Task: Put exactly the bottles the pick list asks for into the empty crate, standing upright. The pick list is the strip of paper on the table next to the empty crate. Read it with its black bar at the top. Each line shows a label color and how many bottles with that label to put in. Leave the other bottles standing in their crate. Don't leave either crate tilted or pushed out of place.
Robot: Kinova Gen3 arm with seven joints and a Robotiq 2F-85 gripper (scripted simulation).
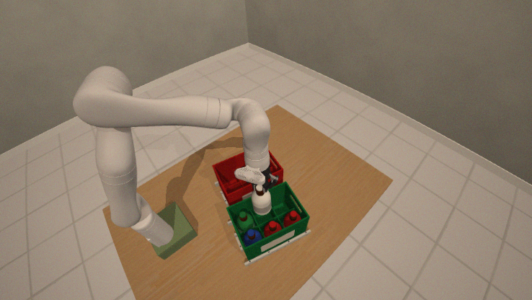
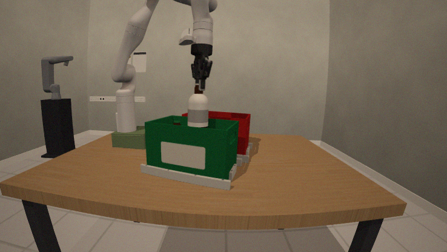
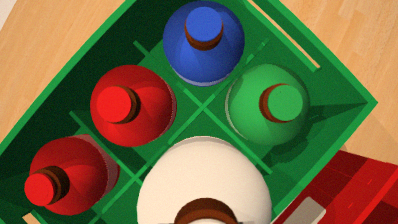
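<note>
Right now my hand is 7 cm above the white-labelled bottle. Also, from my hand: green crate: 21 cm below, 4 cm to the right, 2 cm behind; then red-label bottle: 21 cm below, 8 cm to the right, 4 cm behind; then green-label bottle: 21 cm below, 8 cm behind, 3 cm to the left.
</note>
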